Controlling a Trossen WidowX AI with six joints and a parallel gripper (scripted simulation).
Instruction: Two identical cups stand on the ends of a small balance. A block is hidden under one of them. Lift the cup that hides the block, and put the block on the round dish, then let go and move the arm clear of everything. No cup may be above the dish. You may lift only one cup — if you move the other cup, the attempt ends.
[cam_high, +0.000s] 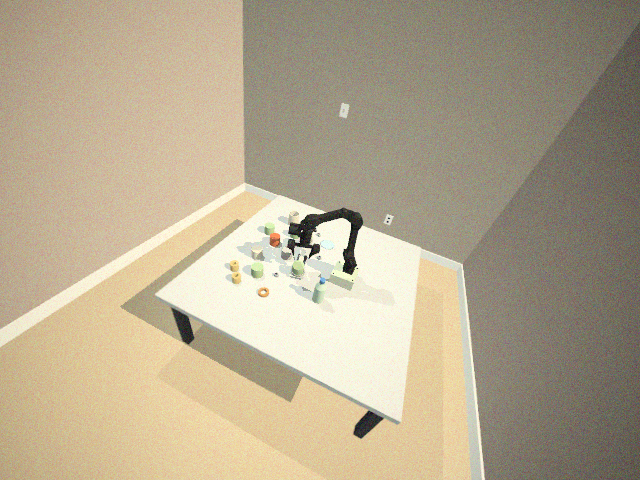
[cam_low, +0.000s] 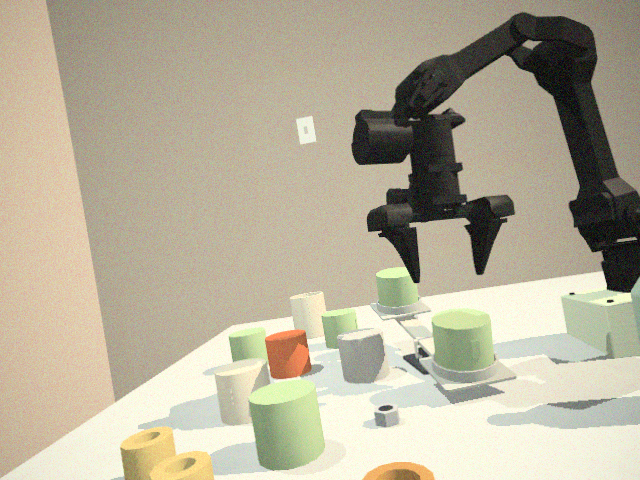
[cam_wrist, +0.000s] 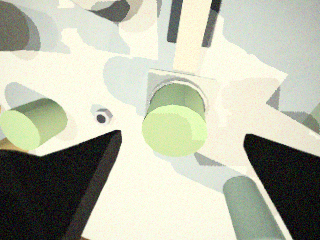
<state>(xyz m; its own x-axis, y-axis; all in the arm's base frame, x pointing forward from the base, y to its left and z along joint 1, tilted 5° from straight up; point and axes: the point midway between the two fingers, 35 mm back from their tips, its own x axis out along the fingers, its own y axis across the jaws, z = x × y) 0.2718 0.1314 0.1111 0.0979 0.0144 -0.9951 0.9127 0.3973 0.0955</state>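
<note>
My gripper tip is now 10 cm above the small grey-blue block and 2 cm to the right of it. Also, from my gripper tip: cream cylinder 30 cm ahead, 10 cm below, 3 cm to the left; balance 11 cm to the right, 10 cm below, 4 cm ahead; grey cylinder 13 cm ahead, 10 cm below, 7 cm to the right.
</note>
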